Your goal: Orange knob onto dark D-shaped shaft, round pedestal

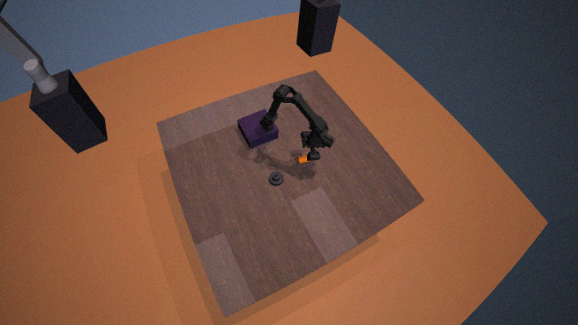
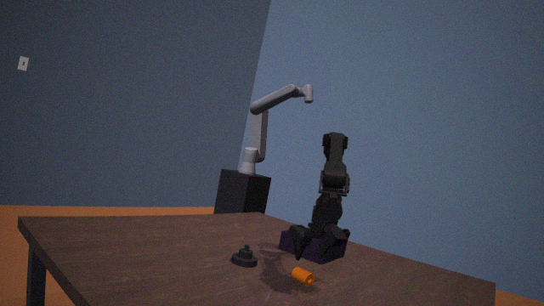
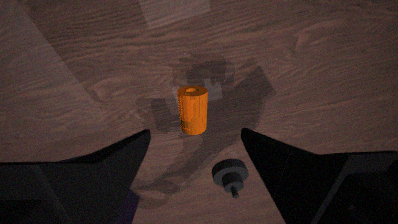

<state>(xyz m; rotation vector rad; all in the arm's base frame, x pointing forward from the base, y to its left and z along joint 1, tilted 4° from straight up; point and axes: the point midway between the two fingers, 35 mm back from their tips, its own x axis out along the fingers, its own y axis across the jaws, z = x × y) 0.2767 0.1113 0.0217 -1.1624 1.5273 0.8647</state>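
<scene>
Right now my gripper tip is 10 mm to the left of the orange knob and 60 mm above it. The rest, counted from my gripper tip: pedestal (30 mm ahead, 210 mm to the right, 50 mm below).
</scene>
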